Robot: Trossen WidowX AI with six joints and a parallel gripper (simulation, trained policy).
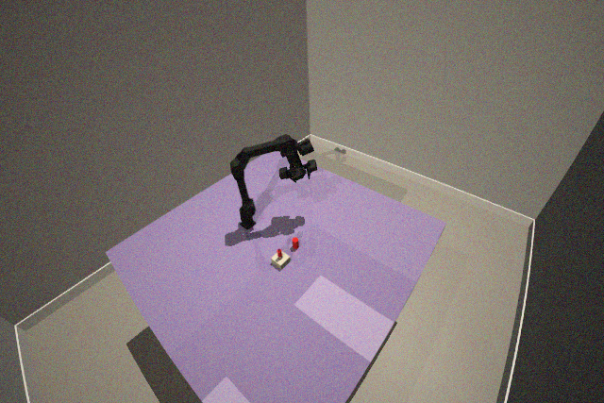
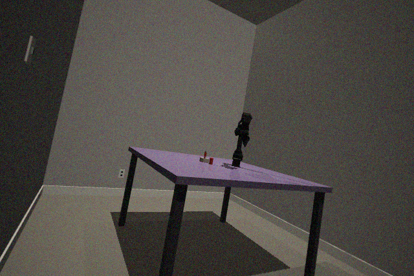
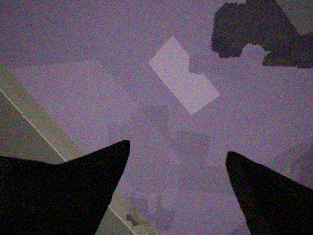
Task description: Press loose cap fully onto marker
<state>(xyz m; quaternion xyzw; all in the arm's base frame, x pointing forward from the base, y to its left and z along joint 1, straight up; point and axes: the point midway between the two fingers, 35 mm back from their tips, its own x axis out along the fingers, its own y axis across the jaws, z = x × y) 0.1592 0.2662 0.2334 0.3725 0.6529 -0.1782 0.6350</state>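
Now: the red cap 23 cm to the right of my gripper tip, 17 cm below it and 14 cm ahead of it. Also, from my gripper tip: holder block 34 cm to the right, 18 cm below, 14 cm ahead; then red marker 34 cm to the right, 14 cm ahead, 13 cm below.
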